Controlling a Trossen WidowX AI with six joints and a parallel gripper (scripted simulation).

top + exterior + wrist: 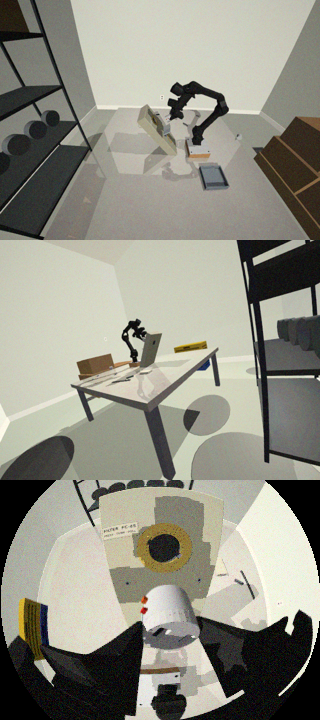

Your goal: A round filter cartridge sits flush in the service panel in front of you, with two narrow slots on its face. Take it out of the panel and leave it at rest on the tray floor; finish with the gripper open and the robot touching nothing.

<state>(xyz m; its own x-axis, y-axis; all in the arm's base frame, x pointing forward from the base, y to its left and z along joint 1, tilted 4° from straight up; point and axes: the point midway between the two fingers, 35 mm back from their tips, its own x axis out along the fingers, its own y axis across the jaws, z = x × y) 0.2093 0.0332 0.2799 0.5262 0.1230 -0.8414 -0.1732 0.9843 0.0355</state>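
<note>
Right now my gripper tip is 340 mm past the grey tray, 220 mm to the right of it and 280 mm above it. The rest, counted from my gripper tip: beige service panel 70 mm ahead, 110 mm below; then round filter cartridge right at my gripper tip.
</note>
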